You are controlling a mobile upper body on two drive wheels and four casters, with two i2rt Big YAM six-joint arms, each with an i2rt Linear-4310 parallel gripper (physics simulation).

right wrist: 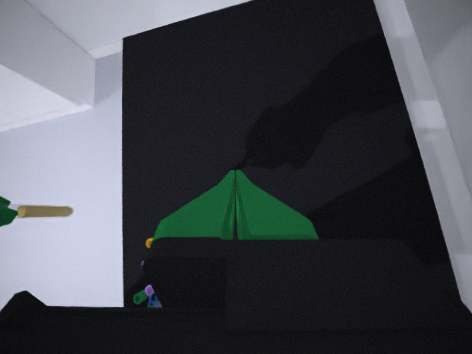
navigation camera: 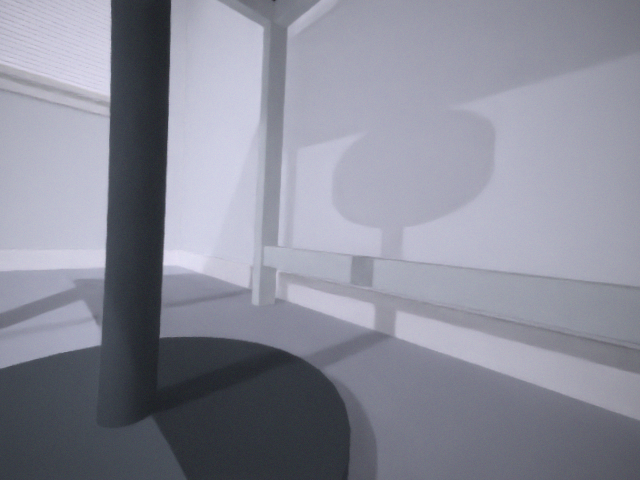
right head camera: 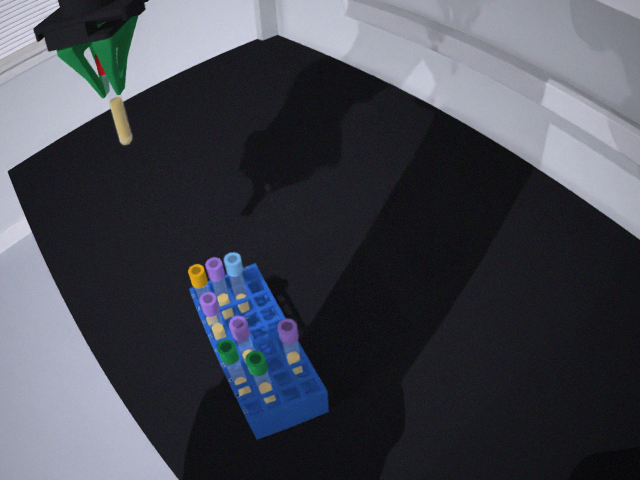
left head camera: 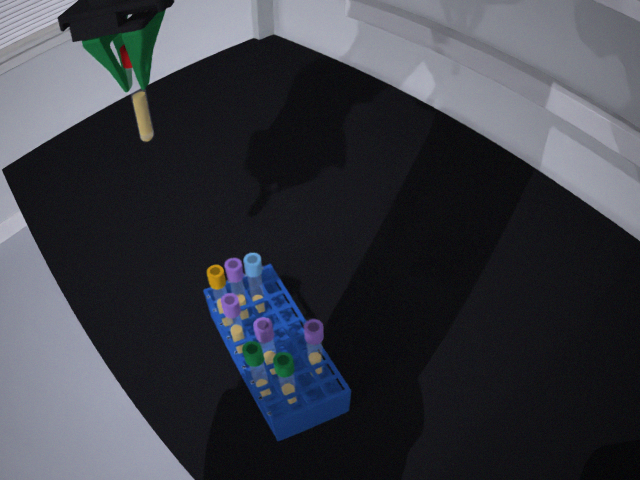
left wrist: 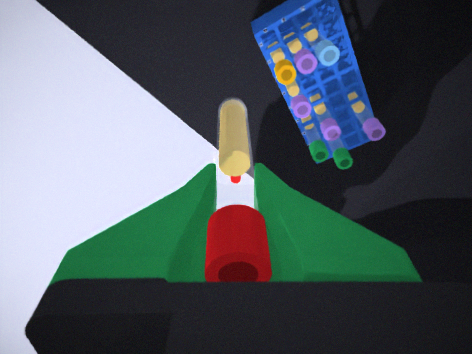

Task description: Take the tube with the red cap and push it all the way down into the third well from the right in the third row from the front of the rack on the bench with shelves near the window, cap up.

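Frame: origin at the left arm's base, x ahead, y down, z left, level; millimetres.
Seen in the pictures: left gripper, fingertip midpoint: [right wrist: 10, 211] [right head camera: 113, 93] [left head camera: 137, 87] [left wrist: 235, 176]; right gripper, fingertip midpoint: [right wrist: 235, 178].
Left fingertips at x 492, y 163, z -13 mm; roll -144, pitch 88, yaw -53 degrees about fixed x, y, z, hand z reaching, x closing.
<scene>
Pixels of each thing's top centre, then the offset from my left fingertips to it. "spot": a spot on its surface instead. Level surfaces: height alone.
- tube with the red cap, top centre: [left wrist: 239, 276] [left head camera: 129, 46] [right head camera: 103, 53] dx +0, dy -47, dz +0 mm
- blue rack at a spot on its surface: [left head camera: 316, 414] [right head camera: 293, 414] spot: dx -163, dy +299, dz -169 mm
- orange-capped tube at its top centre: [left wrist: 286, 76] [left head camera: 214, 271] [right head camera: 195, 271] dx -38, dy +213, dz -57 mm
- black bench top at its surface level: dy +333 mm
- dark column at a spot on its surface: [navigation camera: 135, 206] spot: dx +125, dy +1007, dz -22 mm
The tube with the red cap [left head camera: 143, 117] [right head camera: 120, 121] [left wrist: 237, 237] [right wrist: 46, 211] is held cap up, slightly tilted, high over the bench's left part. My left gripper [left head camera: 135, 89] [right head camera: 112, 95] [left wrist: 235, 176] is shut on it below the cap; its yellow-filled lower end sticks out past the fingertips. The blue rack [left head camera: 316, 414] [right head camera: 293, 416] [right wrist: 155, 302] stands apart from it, lower in both head views and at the upper right in the left wrist view. My right gripper [right wrist: 235, 178] is shut and empty above the black bench top; the head views do not show it.
The rack holds an orange-capped tube [left head camera: 216, 276], a light blue one [left head camera: 252, 265], two green ones [left head camera: 253, 353] [left head camera: 283, 364] and several purple ones. The black bench top [left head camera: 155, 248] bears arm shadows. Pale rails run behind it. The navigation camera shows a dark column [navigation camera: 135, 206].
</scene>
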